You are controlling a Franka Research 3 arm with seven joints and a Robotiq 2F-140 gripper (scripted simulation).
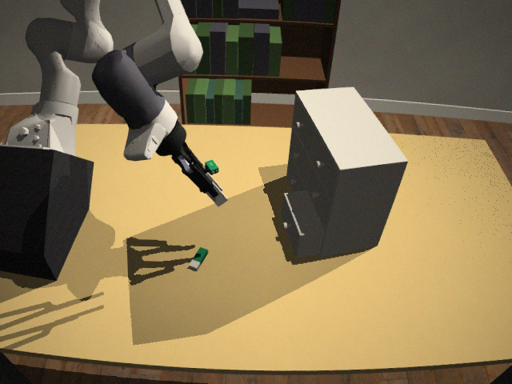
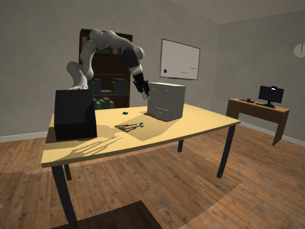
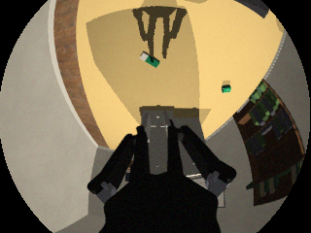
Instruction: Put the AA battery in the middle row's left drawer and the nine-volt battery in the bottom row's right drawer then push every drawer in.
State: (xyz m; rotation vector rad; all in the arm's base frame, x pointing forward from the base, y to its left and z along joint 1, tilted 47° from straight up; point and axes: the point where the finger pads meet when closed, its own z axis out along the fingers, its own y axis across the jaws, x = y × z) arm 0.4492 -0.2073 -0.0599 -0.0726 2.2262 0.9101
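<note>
Right now the nine-volt battery is 31 cm to the left of my hand, 22 cm below it and 1 cm behind it. The rest, counted from my hand: blue AA battery: 30 cm ahead, 20 cm to the left, 11 cm below.
</note>
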